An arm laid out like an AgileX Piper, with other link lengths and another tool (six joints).
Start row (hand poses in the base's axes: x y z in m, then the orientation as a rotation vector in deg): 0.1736 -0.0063 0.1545 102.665 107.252 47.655
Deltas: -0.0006 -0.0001 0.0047 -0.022 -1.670 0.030; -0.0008 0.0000 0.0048 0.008 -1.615 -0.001; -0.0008 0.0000 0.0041 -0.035 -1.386 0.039; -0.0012 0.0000 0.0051 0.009 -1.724 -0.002; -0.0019 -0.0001 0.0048 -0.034 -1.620 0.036; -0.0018 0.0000 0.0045 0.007 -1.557 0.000; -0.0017 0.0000 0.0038 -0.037 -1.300 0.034; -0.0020 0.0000 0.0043 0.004 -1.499 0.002; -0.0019 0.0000 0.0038 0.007 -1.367 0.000; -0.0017 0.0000 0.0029 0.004 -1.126 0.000; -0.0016 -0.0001 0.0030 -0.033 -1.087 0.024; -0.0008 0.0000 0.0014 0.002 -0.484 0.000
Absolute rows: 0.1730 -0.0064 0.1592 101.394 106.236 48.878; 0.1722 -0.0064 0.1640 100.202 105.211 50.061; 0.1714 -0.0064 0.1681 99.119 104.372 51.031; 0.1702 -0.0064 0.1732 97.838 103.262 52.253; 0.1683 -0.0065 0.1780 96.576 102.257 53.353; 0.1665 -0.0065 0.1825 95.409 101.243 54.418; 0.1648 -0.0065 0.1863 94.381 100.434 55.265; 0.1628 -0.0065 0.1906 93.249 99.449 56.257; 0.1609 -0.0065 0.1944 92.217 98.544 57.150; 0.1592 -0.0065 0.1973 91.364 97.796 57.874; 0.1576 -0.0066 0.2003 90.499 97.103 58.539; 0.1568 -0.0066 0.2017 90.131 96.779 58.844
